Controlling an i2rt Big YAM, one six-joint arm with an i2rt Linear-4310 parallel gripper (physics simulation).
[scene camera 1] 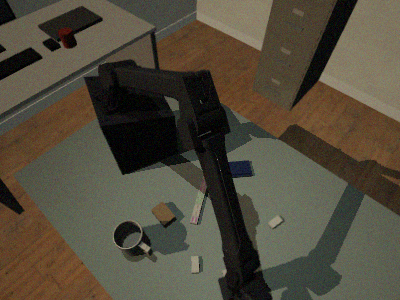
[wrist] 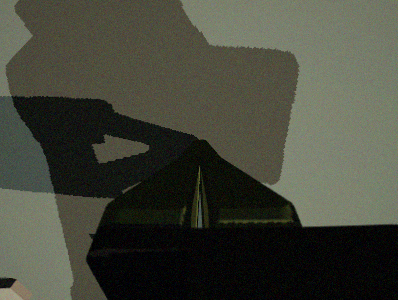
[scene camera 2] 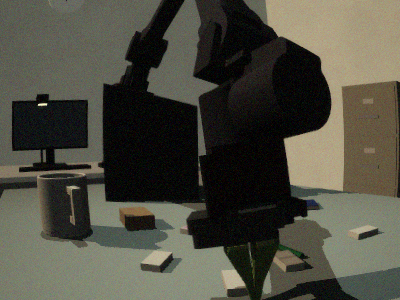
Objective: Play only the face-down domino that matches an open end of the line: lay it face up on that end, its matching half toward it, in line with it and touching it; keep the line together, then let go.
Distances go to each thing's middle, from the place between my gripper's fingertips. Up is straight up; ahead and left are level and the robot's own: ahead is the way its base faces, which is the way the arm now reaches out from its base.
Scene:
My gripper is now 37 cm past the brown block (scene camera 2: pixel 133 218), 1 cm to the left of it and 1 cm below it. Also, from my hand: grey mug (scene camera 2: pixel 63 197) (35 cm behind, 15 cm to the right, 5 cm above).

